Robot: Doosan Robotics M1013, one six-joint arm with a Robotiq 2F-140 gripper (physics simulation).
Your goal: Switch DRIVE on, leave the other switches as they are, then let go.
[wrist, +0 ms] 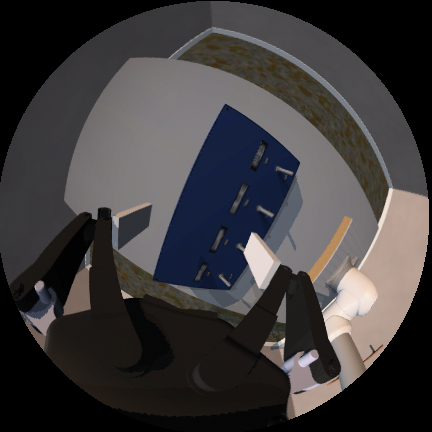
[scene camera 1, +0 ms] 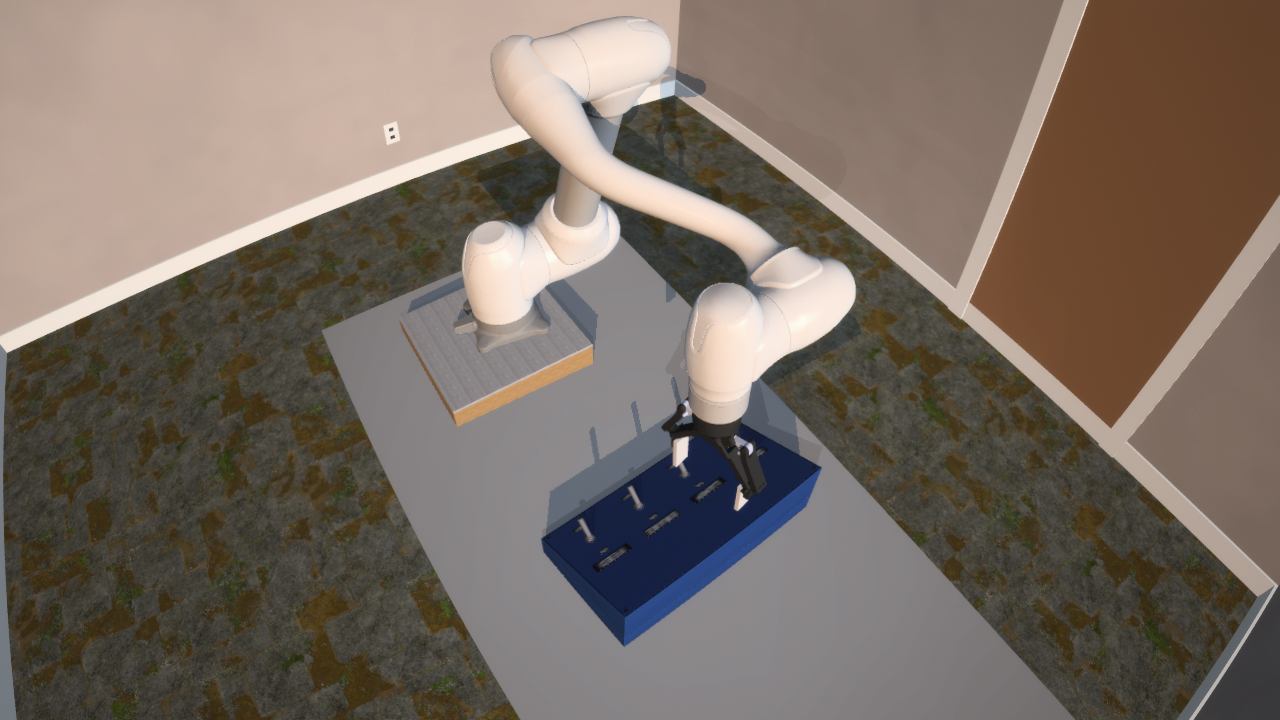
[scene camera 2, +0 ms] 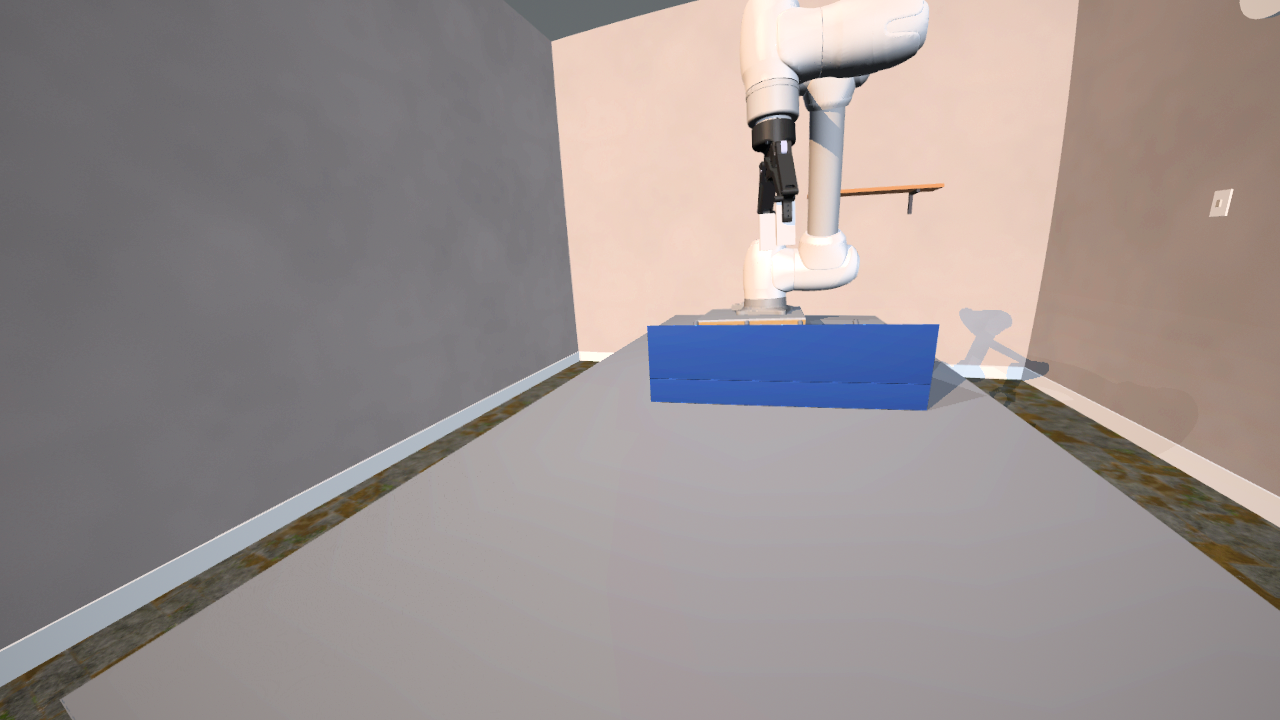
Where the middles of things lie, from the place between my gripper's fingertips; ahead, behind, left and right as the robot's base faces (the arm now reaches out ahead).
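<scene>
You'll find the blue switch box (scene camera 1: 642, 562) 60 mm behind my hand, and it's 210 mm below my hand too.
</scene>
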